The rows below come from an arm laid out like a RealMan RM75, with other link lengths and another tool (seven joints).
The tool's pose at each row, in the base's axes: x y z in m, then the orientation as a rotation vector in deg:
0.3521 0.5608 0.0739 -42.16 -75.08 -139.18
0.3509 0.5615 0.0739 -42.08 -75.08 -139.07
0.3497 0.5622 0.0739 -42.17 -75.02 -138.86
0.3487 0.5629 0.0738 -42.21 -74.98 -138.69
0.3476 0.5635 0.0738 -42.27 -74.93 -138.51
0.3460 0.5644 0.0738 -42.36 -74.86 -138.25
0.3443 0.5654 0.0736 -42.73 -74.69 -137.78
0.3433 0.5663 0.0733 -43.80 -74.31 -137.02
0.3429 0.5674 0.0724 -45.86 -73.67 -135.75
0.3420 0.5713 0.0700 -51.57 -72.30 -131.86
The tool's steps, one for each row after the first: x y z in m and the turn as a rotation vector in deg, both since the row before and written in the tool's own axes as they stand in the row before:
0.0010 -0.0009 0.0002 0.07 0.07 0.07
0.0010 -0.0009 0.0002 0.06 -0.01 0.20
0.0008 -0.0009 0.0002 0.06 0.01 0.15
0.0009 -0.0009 0.0002 0.06 0.00 0.17
0.0013 -0.0013 0.0003 0.09 0.00 0.24
0.0013 -0.0015 0.0002 0.10 -0.13 0.49
0.0006 -0.0012 0.0003 0.03 -0.51 0.89
-0.0002 -0.0014 0.0004 -0.01 -1.05 1.51
-0.0008 -0.0042 0.0020 0.31 -3.12 4.14

